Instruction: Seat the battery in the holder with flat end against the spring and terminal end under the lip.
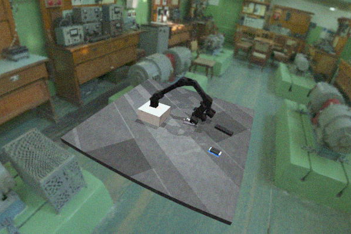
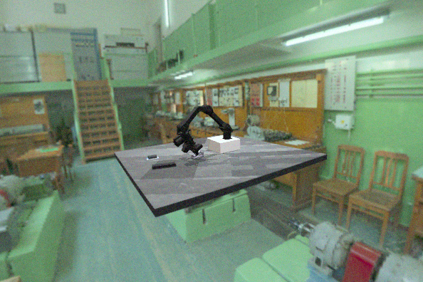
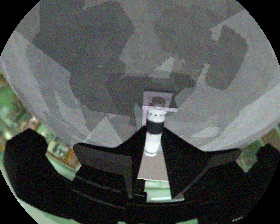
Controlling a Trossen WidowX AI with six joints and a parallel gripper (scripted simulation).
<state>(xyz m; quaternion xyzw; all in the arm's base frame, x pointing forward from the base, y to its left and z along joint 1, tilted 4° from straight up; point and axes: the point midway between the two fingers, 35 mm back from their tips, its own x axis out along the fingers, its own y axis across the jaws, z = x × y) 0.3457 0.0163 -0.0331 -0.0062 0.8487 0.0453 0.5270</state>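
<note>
My gripper tip is 10 mm below the battery. Also, from my gripper tip: black bar (290 mm ahead, 30 mm to the left, 10 mm below).
</note>
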